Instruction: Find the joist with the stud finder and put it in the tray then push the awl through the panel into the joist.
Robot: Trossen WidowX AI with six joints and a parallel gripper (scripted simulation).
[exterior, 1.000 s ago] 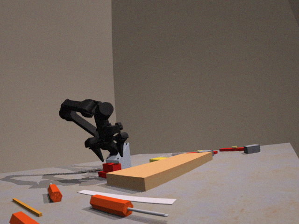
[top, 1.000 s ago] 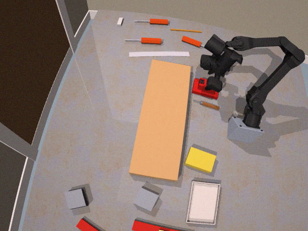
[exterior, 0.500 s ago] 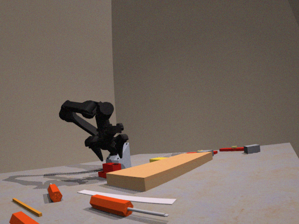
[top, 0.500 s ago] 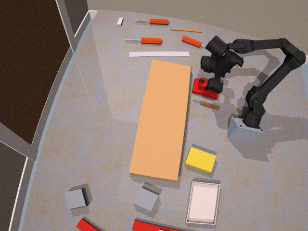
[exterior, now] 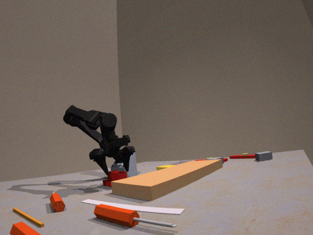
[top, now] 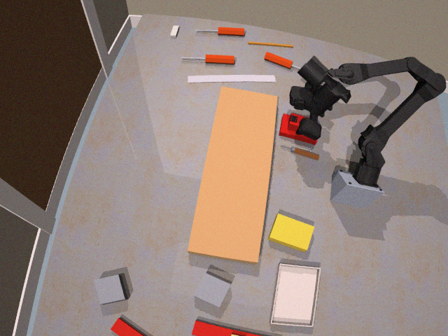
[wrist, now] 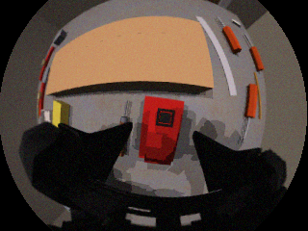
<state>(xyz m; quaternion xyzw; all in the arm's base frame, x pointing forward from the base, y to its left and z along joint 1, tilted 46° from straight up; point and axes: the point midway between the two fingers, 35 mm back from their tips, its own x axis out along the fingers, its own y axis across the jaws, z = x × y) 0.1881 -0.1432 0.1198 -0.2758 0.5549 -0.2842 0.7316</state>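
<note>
Now: gripper tip 10 mm above the red stud finder. Round my gripper tip: white strip: 220 mm ahead, 170 mm to the right, 50 mm below; then brown-handled awl: 10 mm behind, 80 mm to the left, 40 mm below; then yellow block: 10 mm behind, 340 mm to the left, 40 mm below.
</note>
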